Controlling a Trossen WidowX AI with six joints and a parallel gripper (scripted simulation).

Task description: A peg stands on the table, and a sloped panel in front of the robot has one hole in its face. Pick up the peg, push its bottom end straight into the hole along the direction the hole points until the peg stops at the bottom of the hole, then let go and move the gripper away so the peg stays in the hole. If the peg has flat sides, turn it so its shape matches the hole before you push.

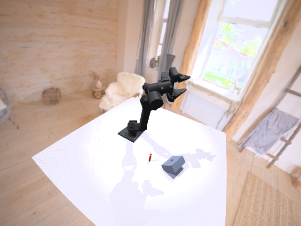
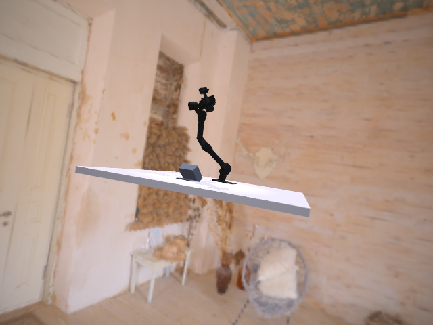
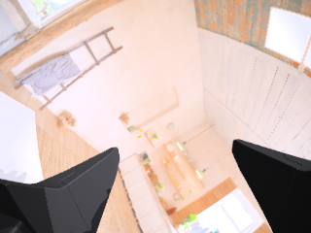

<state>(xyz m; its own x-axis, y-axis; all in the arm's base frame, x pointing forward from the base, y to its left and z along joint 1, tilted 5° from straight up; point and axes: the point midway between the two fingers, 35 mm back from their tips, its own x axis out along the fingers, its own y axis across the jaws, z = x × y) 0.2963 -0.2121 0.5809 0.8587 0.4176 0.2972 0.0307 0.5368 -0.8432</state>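
My gripper tip is now 10 cm past the red peg, 5 cm to the left of it and 56 cm above it. Round my gripper tip: grey sloped panel: 7 cm ahead, 4 cm to the right, 57 cm below.
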